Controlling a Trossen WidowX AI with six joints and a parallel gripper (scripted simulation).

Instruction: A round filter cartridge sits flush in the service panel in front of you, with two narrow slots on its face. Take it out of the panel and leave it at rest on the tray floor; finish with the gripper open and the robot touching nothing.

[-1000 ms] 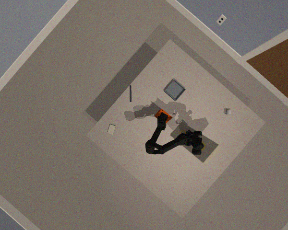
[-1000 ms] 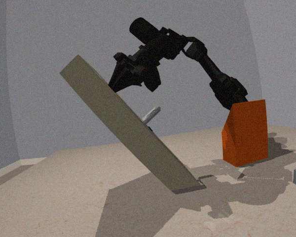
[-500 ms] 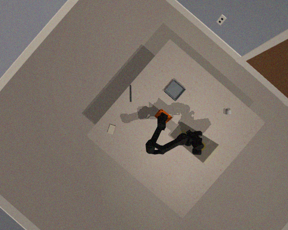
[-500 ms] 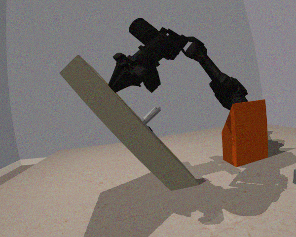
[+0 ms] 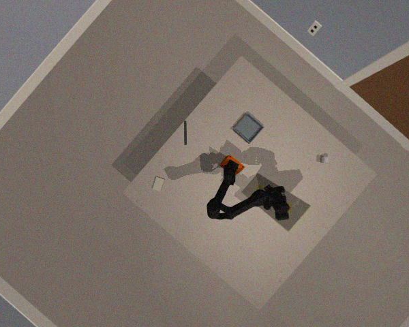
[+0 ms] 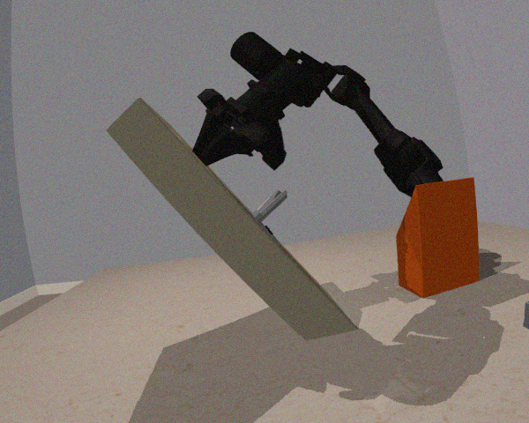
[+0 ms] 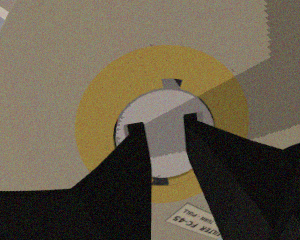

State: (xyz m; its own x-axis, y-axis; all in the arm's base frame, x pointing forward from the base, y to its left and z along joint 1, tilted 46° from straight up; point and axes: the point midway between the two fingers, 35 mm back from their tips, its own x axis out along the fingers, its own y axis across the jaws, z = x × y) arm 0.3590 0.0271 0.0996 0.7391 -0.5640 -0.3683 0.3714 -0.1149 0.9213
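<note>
Now: the round filter cartridge 1 cm ahead of my gripper tip and 1 cm below it. Also, from my gripper tip: service panel (4 cm behind, 1 cm to the left, 8 cm below); white block (73 cm behind, 32 cm to the right, 24 cm below); grey tray (40 cm behind, 35 cm to the left, 24 cm below).
</note>
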